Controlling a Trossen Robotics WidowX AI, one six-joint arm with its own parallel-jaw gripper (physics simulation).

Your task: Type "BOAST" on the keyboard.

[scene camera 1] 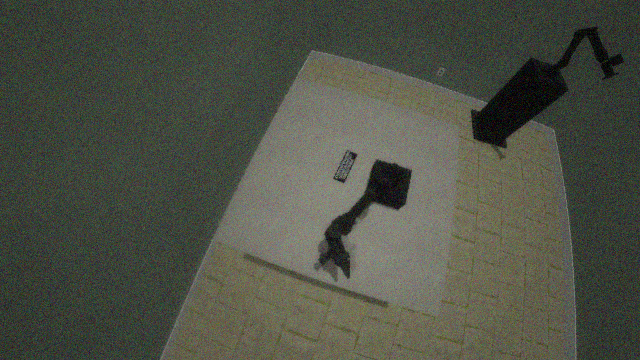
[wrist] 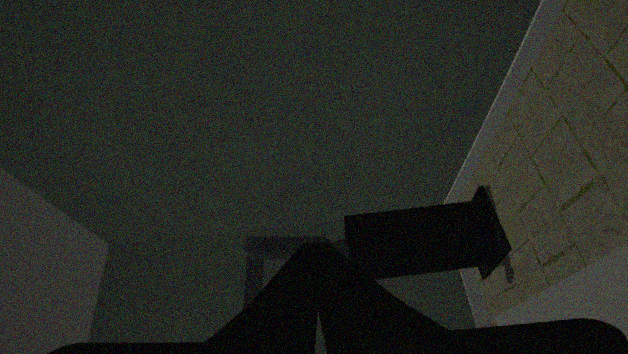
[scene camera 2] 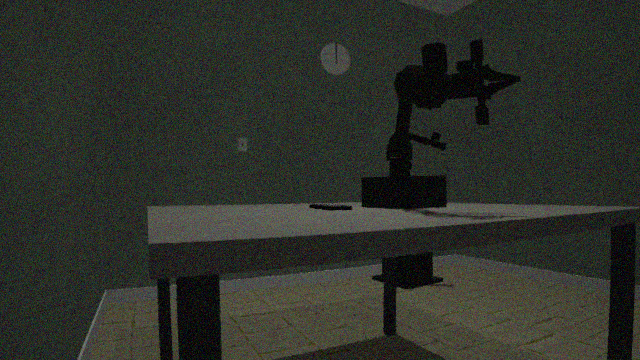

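Pixels of known places: gripper, fingertip midpoint: (scene camera 1: 348,278) (wrist: 315,255) (scene camera 2: 520,78); arm's base at its link origin: (scene camera 2: 399,176).
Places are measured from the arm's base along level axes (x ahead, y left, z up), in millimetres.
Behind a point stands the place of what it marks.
Note:
A small dark keyboard (scene camera 1: 345,166) @[y -41, x 275, z -96 mm] (scene camera 2: 330,206) @[y 37, x 322, z -99 mm] lies flat on the pale table (scene camera 1: 295,145) @[y -114, x 616, z -111 mm] (scene camera 2: 225,227) @[y 428, x 766, z -111 mm], beside the arm's black base block. Its separate keys and letters are too small and dark to read. My gripper (scene camera 1: 347,275) @[y 588, x 168, z 190 mm] (scene camera 2: 519,78) @[y 588, x 168, z 190 mm] (wrist: 315,255) @[y 588, x 168, z 190 mm] is shut and empty, its fingertips together. It is held roughly level, high above the table, and points away from the base. It is well apart from the keyboard, on the other side of the base in the second scene view. The keyboard does not show in the wrist view.
The arm's black base block (scene camera 1: 390,184) (scene camera 2: 404,192) @[y 131, x 98, z -58 mm] stands on the table near the keyboard. A black pedestal (scene camera 1: 520,102) (scene camera 2: 407,270) (wrist: 415,240) stands on the tiled floor beyond the table, with another dark arm on top. A round clock (scene camera 2: 335,59) hangs on the wall.

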